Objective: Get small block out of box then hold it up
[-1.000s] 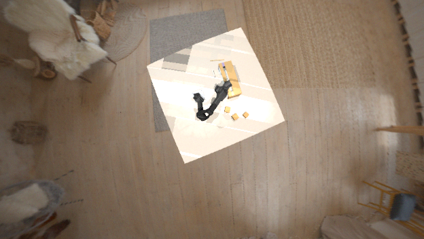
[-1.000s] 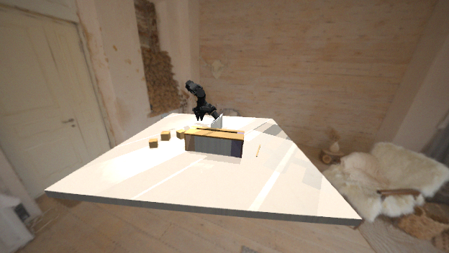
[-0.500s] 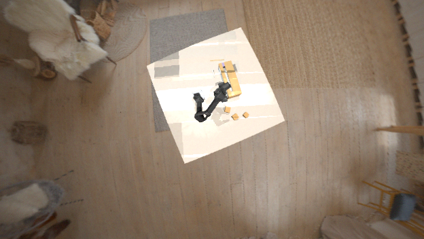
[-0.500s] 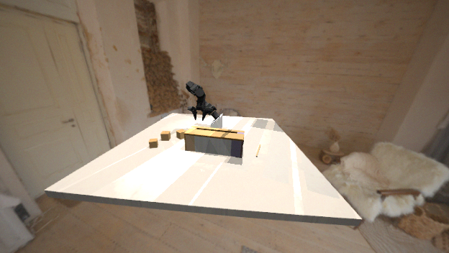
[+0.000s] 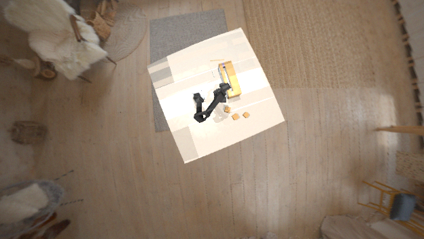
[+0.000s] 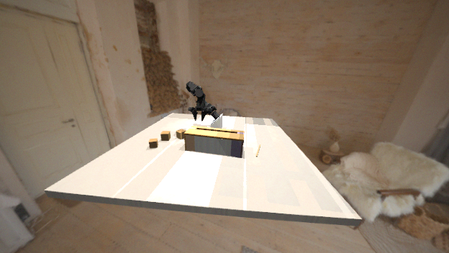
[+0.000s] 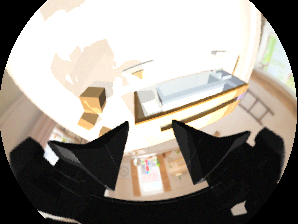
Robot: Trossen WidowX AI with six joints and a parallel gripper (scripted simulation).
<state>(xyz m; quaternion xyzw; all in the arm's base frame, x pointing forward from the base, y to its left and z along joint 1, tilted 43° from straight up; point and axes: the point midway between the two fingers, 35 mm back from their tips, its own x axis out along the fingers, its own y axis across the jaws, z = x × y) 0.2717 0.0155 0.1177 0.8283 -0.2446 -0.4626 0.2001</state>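
Right now the tan block is 2 cm behind my gripper tip and 14 cm below it. Round my gripper tip: orange-topped box (6 cm ahead, 16 cm to the left, 10 cm below); thin wooden stick (4 cm ahead, 46 cm to the left, 16 cm below).
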